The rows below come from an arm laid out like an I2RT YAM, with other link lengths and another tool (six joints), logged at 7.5 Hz.
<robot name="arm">
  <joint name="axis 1" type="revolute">
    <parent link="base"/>
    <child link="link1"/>
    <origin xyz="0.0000 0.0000 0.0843" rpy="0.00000 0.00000 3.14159"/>
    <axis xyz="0 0 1"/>
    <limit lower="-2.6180" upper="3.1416"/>
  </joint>
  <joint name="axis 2" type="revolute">
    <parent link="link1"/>
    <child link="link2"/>
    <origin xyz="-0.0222 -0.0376 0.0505" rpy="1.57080 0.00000 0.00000"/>
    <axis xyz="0 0 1"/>
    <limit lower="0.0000" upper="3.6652"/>
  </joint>
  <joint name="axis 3" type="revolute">
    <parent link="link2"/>
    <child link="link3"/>
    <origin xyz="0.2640 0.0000 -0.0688" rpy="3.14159 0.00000 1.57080"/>
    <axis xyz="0 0 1"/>
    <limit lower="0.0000" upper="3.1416"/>
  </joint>
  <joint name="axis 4" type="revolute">
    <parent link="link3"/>
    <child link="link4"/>
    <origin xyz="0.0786 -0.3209 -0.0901"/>
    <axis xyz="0 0 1"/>
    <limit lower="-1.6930" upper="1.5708"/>
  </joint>
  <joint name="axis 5" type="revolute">
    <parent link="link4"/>
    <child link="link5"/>
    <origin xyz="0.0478 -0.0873 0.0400" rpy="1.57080 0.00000 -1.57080"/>
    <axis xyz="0 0 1"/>
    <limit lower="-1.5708" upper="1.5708"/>
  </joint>
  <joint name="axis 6" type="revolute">
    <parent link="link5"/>
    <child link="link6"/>
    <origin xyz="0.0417 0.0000 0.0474" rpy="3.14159 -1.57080 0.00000"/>
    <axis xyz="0 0 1"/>
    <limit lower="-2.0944" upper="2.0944"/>
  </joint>
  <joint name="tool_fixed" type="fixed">
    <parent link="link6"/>
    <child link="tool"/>
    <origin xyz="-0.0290 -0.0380 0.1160" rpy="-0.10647 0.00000 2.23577"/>
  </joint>
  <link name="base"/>
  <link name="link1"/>
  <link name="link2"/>
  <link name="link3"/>
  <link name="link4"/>
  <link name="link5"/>
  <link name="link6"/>
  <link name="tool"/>
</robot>
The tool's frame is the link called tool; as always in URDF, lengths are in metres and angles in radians.
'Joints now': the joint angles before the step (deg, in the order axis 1, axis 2, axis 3, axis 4, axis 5, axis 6). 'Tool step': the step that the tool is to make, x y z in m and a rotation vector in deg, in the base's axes. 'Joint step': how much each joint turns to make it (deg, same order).
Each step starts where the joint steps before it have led.
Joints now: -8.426 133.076 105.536 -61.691 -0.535 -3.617
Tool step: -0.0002 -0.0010 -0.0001 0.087 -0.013 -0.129
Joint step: -0.129 -0.001 -0.010 0.009 -0.088 0.001
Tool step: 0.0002 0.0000 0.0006 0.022 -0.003 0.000
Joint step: -0.003 0.012 0.128 -0.116 -0.022 -0.003
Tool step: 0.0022 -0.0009 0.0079 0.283 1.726 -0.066
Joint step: -0.064 1.966 4.658 -4.441 -0.022 0.002
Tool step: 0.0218 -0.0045 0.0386 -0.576 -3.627 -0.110
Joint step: -0.110 0.455 7.074 -2.947 0.022 0.000
